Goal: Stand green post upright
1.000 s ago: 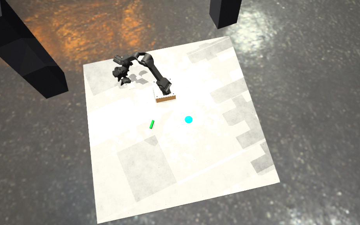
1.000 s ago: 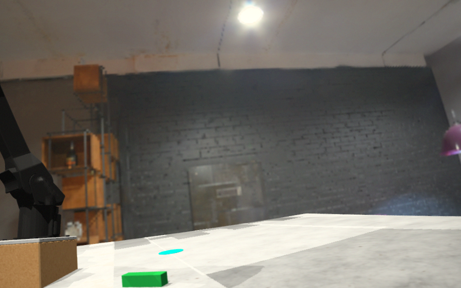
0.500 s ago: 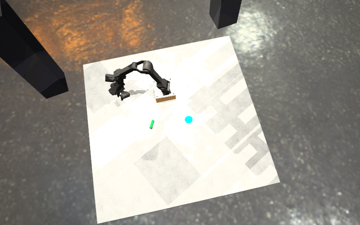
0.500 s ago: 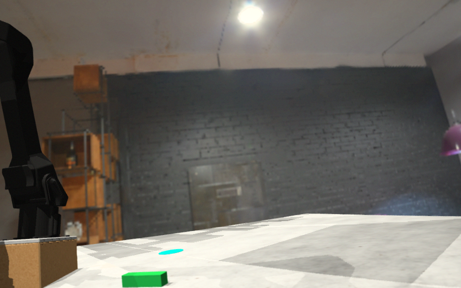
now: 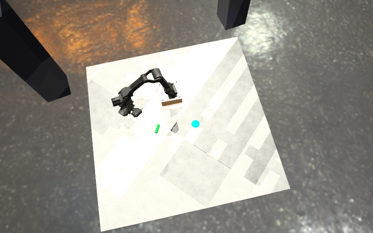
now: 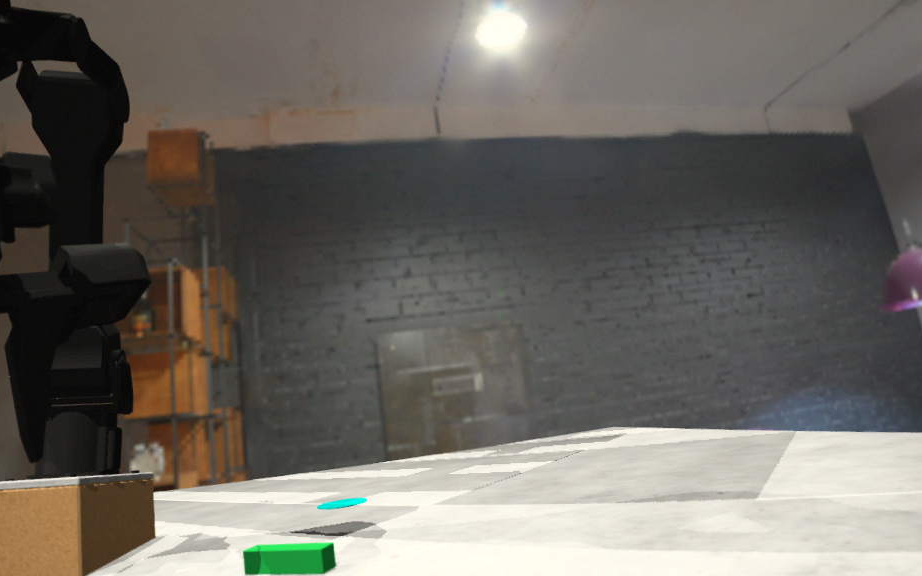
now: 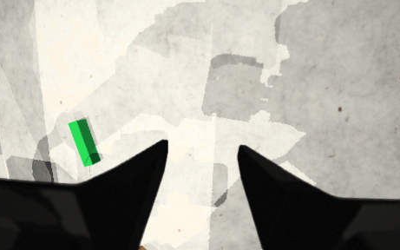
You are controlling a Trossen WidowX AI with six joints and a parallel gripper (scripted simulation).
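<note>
Now: gripper tip 13 cm short of the green post, 14 cm to the right of it and 8 cm above it. Also, from my gripper tip: cyan circle 20 cm ahead, 41 cm to the left, 9 cm below.
</note>
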